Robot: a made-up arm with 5 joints.
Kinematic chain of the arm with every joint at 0, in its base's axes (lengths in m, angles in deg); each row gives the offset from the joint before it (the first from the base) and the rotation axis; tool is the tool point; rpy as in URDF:
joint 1: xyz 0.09 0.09 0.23 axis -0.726 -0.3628 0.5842
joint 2: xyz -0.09 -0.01 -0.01 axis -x
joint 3: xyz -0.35 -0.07 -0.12 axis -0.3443 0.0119 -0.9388
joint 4: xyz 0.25 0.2 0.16 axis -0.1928 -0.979 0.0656
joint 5: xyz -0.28 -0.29 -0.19 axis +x
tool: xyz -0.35 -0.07 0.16 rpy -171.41 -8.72 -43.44
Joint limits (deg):
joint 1: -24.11..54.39
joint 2: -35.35..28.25
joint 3: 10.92..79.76
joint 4: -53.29..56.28
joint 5: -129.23..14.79
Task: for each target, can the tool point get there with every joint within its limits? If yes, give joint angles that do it. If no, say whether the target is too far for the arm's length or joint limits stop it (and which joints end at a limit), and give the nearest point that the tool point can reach.
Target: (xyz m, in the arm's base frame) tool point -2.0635 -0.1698 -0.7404
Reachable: no: too far | nearest point -0.7151 -0.0099 -0.1238 | short by 1.491 m
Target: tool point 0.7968 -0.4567 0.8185
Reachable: no: joint limits stop it (at a limit: joint 1, joint 2, joint 4, joint 5) | nearest point 0.1239 -0.6477 0.2067 | short by 0.929 m
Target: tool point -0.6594 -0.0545 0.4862
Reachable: yes | joints 35.92 -2.25 16.60 -40.34 -35.49
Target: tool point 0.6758 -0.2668 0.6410
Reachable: no: joint limits stop it (at a limit: joint 1, joint 2, joint 4, joint 5) | nearest point 0.1411 -0.6314 0.1784 | short by 0.796 m
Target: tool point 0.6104 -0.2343 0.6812
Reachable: no: joint limits stop it (at a limit: joint 1, joint 2, joint 3, joint 4) | nearest point -0.1003 0.1036 0.7322 | short by 0.789 m
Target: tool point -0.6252 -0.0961 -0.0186
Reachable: yes | joints 31.24 -18.71 47.76 16.53 -24.43
